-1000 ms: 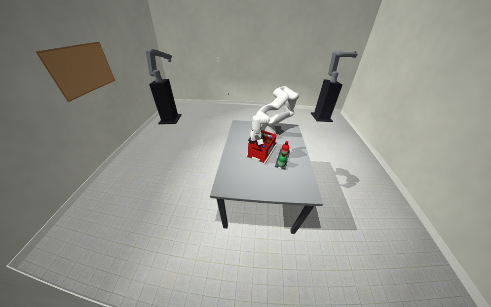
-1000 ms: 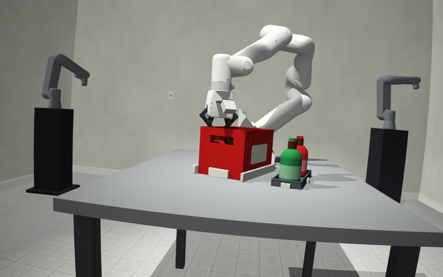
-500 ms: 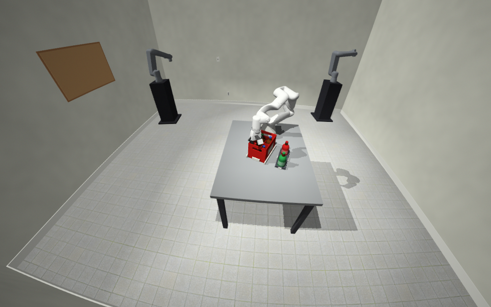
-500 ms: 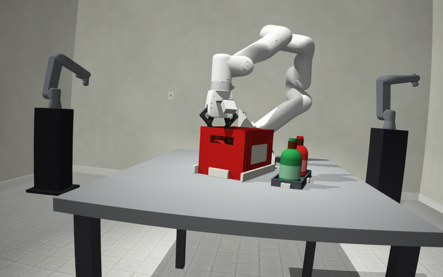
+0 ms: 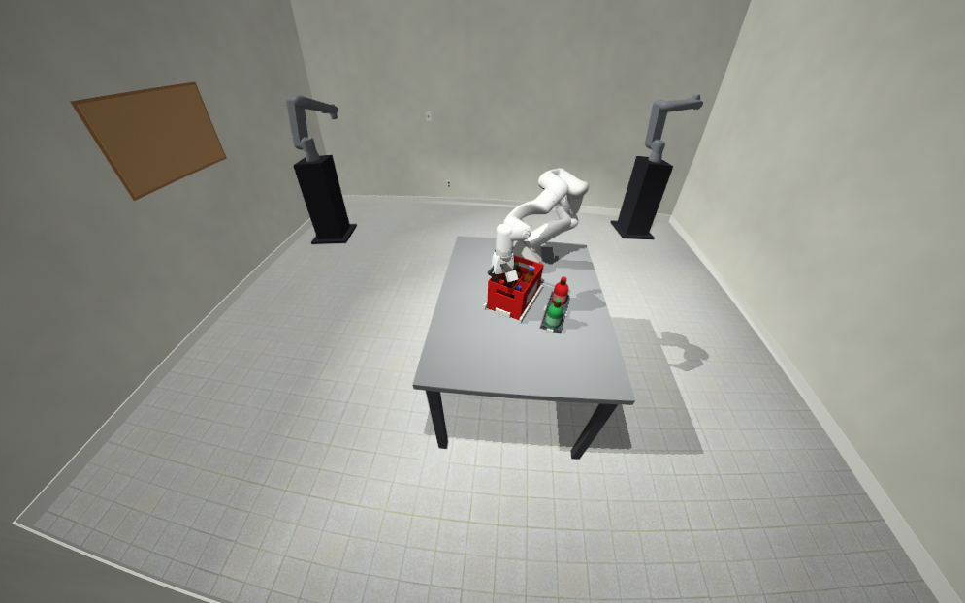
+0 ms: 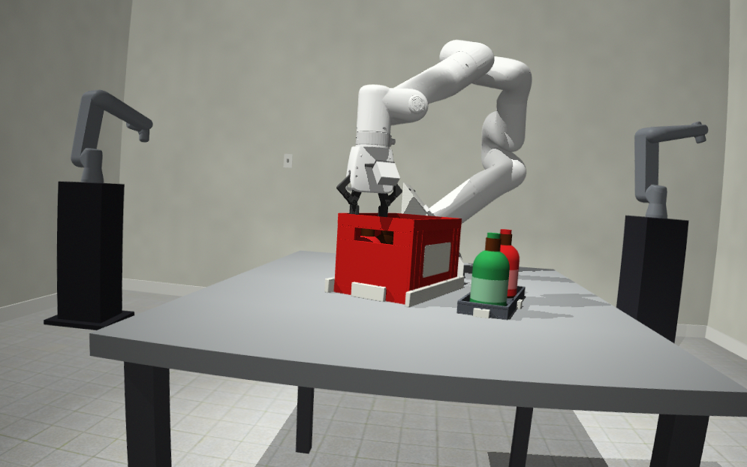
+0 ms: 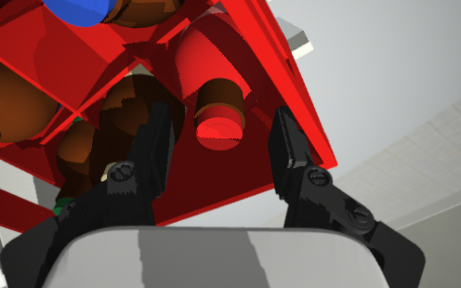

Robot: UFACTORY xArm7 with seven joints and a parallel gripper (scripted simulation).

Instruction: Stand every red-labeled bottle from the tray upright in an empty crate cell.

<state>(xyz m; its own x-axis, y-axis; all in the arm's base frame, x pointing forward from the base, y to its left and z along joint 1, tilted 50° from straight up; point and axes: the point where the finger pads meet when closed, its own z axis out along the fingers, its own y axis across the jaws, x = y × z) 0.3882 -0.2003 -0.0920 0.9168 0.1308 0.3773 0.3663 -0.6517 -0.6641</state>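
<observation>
The red-labeled bottle lies 32 cm to the left of my hand, 9 cm below it and 3 cm behind it. Round my hand: brown bottle 9 cm below, 8 cm behind, 5 cm to the left; then red crate 9 cm below, 8 cm to the left, 6 cm behind; then green bottle 25 cm to the left, 14 cm ahead, 9 cm below.
</observation>
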